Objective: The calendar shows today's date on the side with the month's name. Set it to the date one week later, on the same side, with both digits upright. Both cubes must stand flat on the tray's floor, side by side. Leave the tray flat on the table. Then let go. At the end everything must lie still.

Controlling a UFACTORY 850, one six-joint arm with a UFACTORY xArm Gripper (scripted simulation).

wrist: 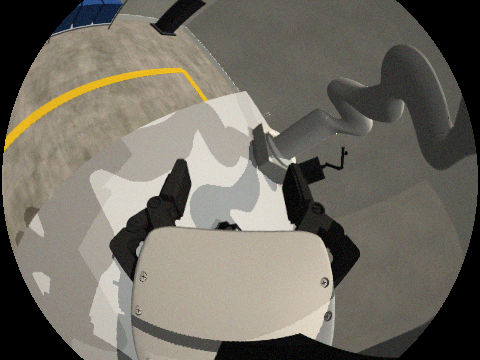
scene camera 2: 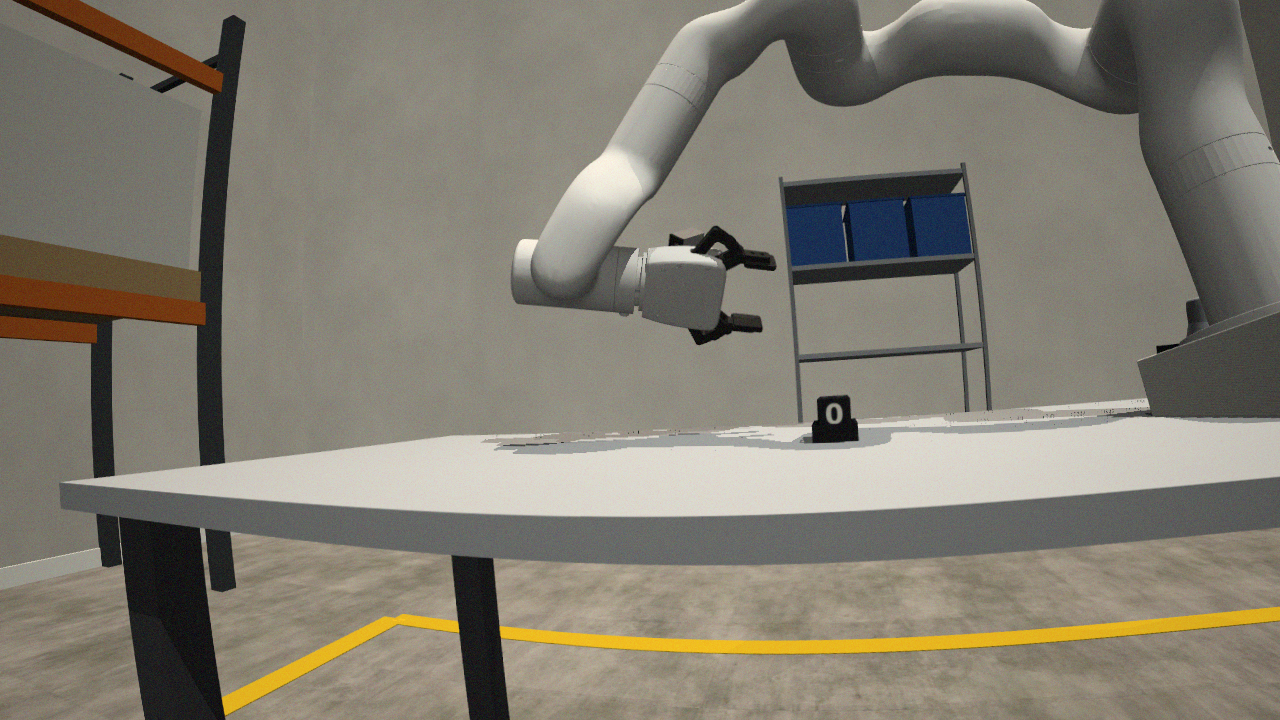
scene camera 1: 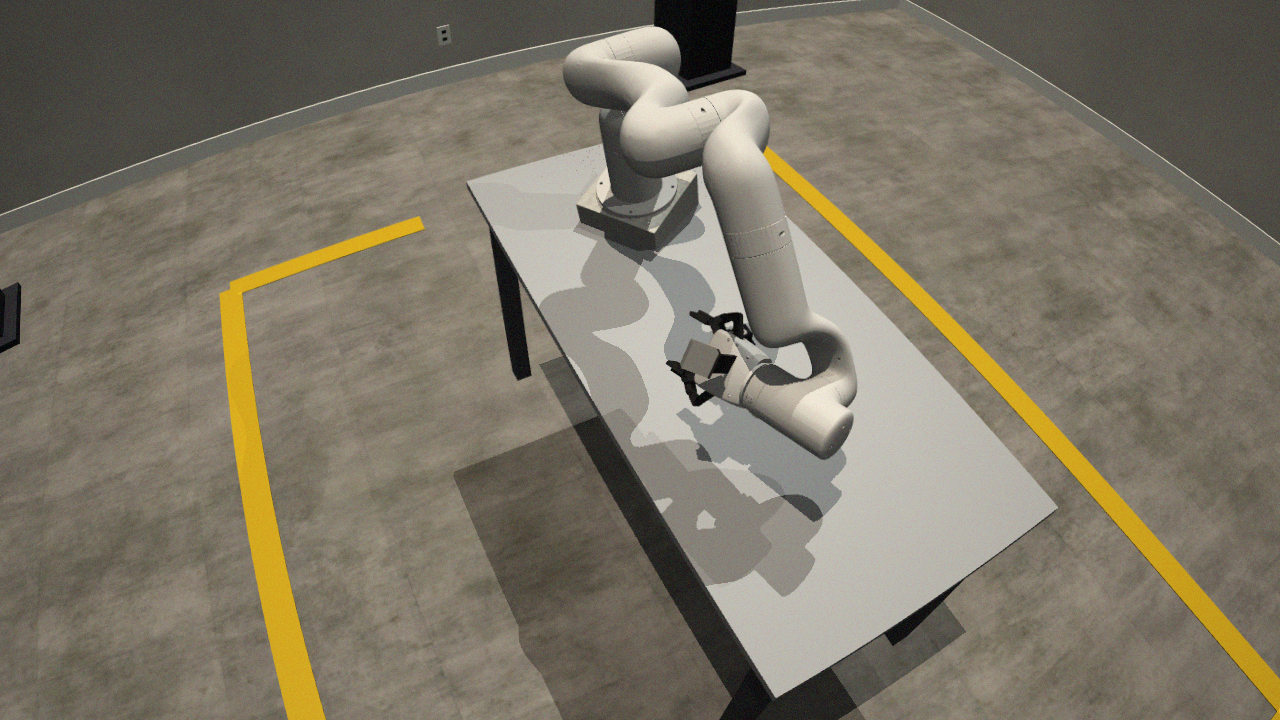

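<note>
My gripper shows in the wrist view and in scene camera 1, and I can see a low black tray as well.
</note>
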